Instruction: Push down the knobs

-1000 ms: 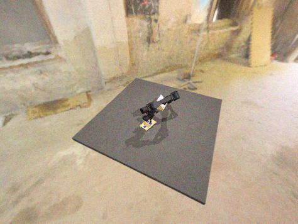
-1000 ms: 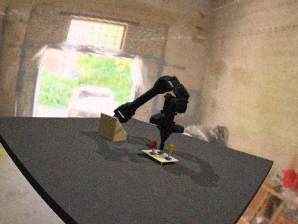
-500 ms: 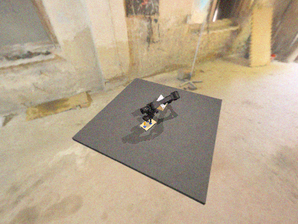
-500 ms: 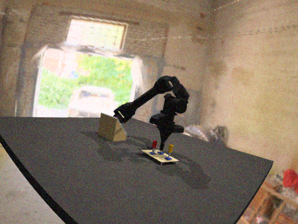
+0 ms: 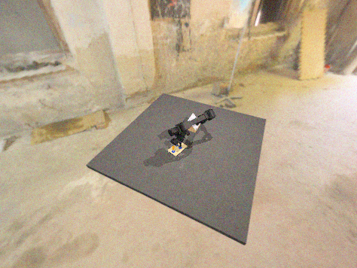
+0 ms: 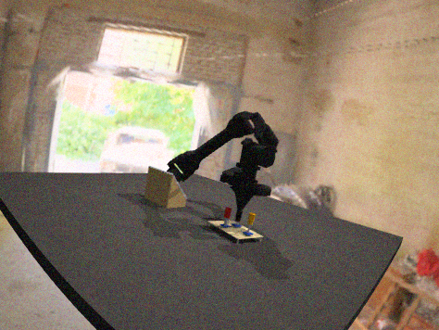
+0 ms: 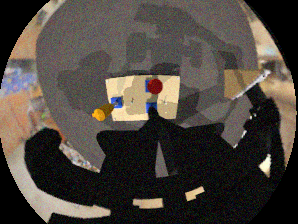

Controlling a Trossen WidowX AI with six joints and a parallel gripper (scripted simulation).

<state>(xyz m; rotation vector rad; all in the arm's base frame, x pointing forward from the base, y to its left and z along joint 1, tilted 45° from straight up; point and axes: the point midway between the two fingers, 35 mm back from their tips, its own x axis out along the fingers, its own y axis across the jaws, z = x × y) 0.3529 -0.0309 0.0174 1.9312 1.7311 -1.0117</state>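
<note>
Right now my gripper tip is 10 mm above the black knob. From my gripper tip the other things lie so: yellow knob 70 mm ahead, 30 mm to the right.
</note>
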